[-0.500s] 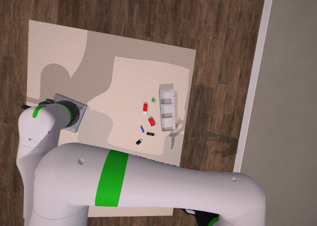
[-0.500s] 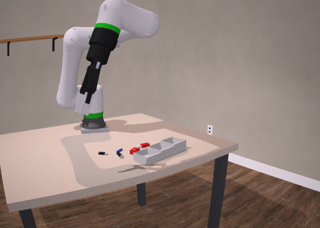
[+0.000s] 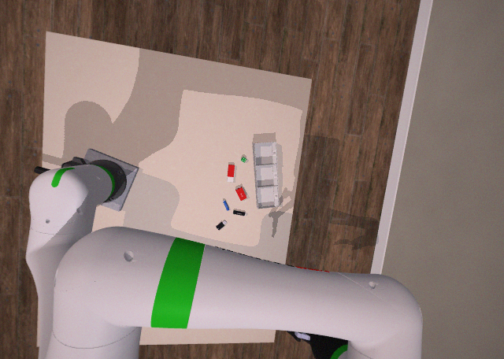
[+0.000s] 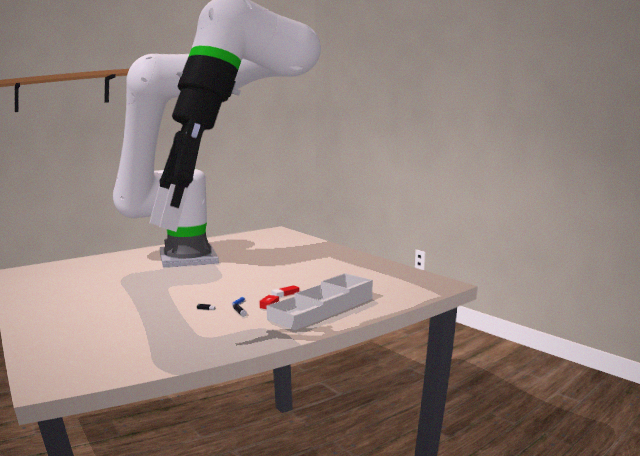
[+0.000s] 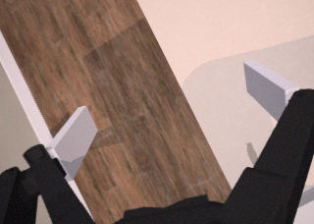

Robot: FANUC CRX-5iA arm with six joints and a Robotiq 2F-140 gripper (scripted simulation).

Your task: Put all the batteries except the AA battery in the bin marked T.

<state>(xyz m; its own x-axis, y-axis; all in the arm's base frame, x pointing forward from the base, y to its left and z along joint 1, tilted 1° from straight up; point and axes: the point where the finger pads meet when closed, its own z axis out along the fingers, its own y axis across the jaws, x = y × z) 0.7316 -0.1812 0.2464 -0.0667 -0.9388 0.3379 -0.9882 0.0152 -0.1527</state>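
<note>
My gripper is now 190 mm past the grey bin, 370 mm to the right of it and 240 mm above it. From my hand the other things lie so: red block battery 260 mm behind, 280 mm to the left, 260 mm below; then blue cylindrical battery 300 mm behind, 210 mm to the left, 260 mm below; then green die 290 mm behind, 400 mm to the left, 260 mm below.
</note>
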